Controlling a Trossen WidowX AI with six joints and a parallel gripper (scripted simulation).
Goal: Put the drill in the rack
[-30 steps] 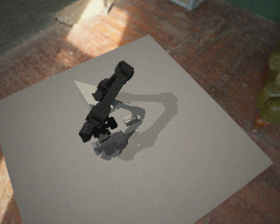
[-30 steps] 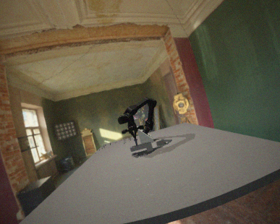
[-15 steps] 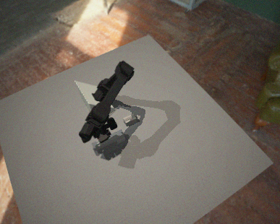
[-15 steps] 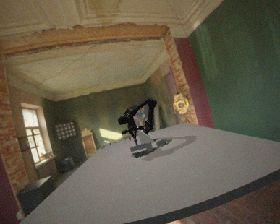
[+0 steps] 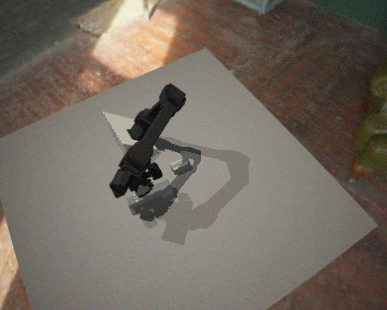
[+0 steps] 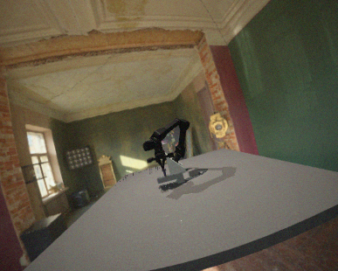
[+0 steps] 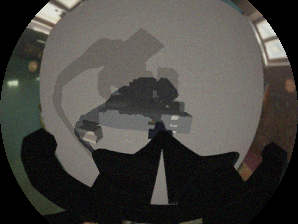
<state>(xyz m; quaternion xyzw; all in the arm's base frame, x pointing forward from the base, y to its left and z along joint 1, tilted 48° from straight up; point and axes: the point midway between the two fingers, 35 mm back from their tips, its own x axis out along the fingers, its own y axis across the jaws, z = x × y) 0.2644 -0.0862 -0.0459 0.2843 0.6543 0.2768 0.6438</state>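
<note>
My gripper tip is 3 cm above the blue key. Round my gripper tip: light grey fixture block: 8 cm below, 4 cm to the left; then drill: 7 cm below, 6 cm to the left.
</note>
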